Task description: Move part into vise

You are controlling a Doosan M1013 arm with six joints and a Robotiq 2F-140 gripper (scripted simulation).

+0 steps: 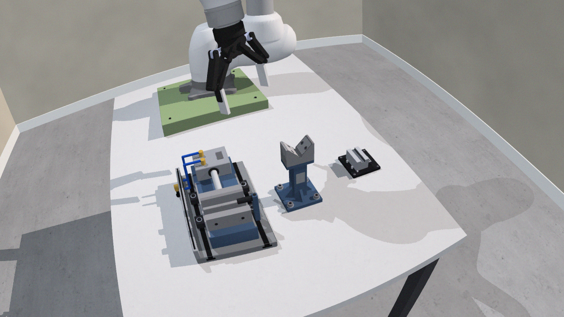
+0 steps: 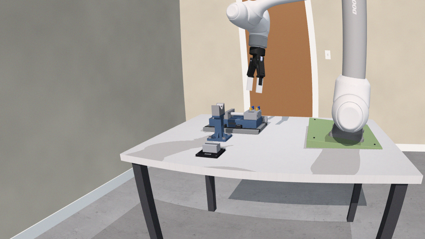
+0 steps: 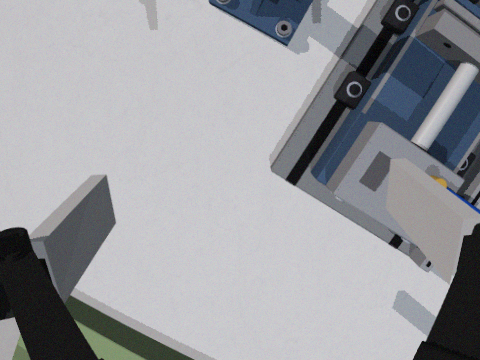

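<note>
The part is 28 cm to the left of my hand, 19 cm below it and 6 cm ahead of it. From my hand the other things lie so: white cylinder rod 14 cm below, 14 cm ahead, 9 cm to the right; blue v-block stand 16 cm below, 14 cm ahead, 10 cm to the left; air cylinder 14 cm below, 11 cm to the right, 6 cm ahead.
</note>
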